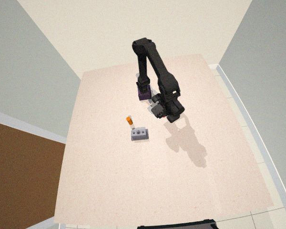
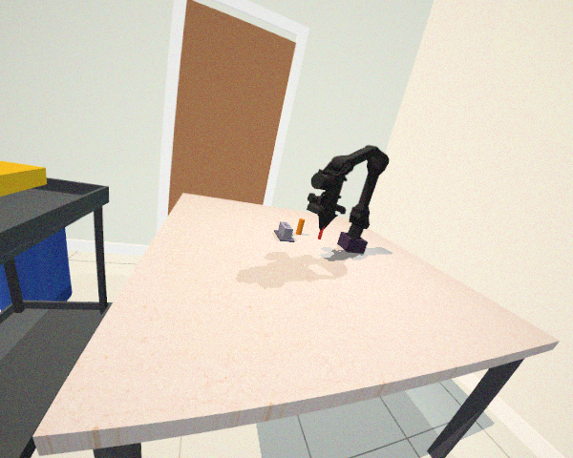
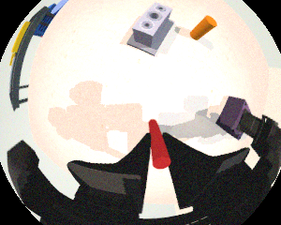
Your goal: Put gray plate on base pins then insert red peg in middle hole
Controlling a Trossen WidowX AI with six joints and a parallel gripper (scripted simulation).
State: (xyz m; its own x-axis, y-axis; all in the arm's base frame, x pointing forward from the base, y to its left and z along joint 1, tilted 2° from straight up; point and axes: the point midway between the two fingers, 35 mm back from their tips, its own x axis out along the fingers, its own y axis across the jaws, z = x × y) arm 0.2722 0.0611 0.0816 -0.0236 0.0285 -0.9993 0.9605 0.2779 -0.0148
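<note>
Now: gripper tip 190 mm to the left of the gray plate, 70 mm above it and 50 mm short of it. Round my gripper tip: red peg: right at my gripper tip; orange cylinder: 230 mm to the right, 80 mm below, 60 mm behind; gray base: 190 mm to the right, 110 mm below, 50 mm ahead.
</note>
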